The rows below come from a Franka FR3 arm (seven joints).
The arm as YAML. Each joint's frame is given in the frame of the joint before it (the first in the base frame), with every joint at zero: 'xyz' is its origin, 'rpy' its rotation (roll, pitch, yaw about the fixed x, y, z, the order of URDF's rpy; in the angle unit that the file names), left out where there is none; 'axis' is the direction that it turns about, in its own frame. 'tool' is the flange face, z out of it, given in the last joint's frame.
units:
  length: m
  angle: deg
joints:
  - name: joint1
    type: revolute
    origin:
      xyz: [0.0, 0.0, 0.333]
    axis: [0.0, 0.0, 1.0]
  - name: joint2
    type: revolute
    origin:
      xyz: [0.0, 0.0, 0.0]
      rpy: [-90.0, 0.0, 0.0]
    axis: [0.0, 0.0, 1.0]
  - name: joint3
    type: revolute
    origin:
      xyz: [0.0, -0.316, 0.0]
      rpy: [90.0, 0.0, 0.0]
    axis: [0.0, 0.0, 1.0]
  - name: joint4
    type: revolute
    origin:
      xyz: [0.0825, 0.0, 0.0]
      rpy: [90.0, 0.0, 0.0]
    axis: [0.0, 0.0, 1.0]
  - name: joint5
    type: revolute
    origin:
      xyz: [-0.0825, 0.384, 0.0]
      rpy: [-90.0, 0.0, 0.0]
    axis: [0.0, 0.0, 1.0]
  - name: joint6
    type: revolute
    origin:
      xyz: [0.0, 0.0, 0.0]
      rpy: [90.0, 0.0, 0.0]
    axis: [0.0, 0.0, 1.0]
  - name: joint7
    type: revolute
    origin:
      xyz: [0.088, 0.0, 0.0]
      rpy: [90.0, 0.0, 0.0]
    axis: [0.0, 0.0, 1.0]
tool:
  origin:
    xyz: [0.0, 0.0, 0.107]
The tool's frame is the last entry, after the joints.
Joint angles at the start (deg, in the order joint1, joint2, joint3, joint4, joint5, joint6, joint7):
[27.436, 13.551, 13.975, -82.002, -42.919, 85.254, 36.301]
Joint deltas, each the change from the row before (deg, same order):
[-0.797, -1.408, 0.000, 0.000, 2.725, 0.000, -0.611]
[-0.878, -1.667, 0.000, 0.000, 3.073, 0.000, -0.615]
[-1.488, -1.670, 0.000, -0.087, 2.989, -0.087, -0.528]
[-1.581, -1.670, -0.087, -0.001, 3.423, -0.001, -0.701]
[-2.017, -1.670, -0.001, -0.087, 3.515, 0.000, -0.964]
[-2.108, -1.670, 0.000, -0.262, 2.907, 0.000, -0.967]
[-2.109, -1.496, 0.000, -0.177, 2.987, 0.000, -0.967]
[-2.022, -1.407, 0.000, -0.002, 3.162, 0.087, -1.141]
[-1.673, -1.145, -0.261, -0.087, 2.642, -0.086, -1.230]
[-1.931, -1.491, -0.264, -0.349, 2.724, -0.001, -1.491]
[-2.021, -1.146, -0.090, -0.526, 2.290, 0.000, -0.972]
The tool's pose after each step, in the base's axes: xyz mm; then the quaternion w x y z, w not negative. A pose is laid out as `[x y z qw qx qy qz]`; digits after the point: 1 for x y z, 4 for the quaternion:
[518.7 326.7 586.3 0.2950 0.9442 0.0370 0.1417]
[513.5 319.1 600.3 0.2713 0.9525 0.0310 0.1345]
[511.1 306.1 613.6 0.2492 0.9600 0.0198 0.1263]
[508.6 292.6 627.2 0.2232 0.9676 0.0093 0.1173]
[506.9 276.6 640.1 0.1969 0.9745 -0.0011 0.1075]
[505.4 259.4 652.1 0.1754 0.9793 -0.0116 0.1005]
[503.9 243.2 663.0 0.1530 0.9835 -0.0214 0.0937]
[501.6 228.6 674.5 0.1281 0.9874 -0.0283 0.0886]
[500.2 214.6 682.9 0.1086 0.9901 -0.0334 0.0829]
[497.2 198.5 692.6 0.0884 0.9922 -0.0380 0.0791]
[495.8 183.2 697.9 0.0724 0.9935 -0.0461 0.0743]

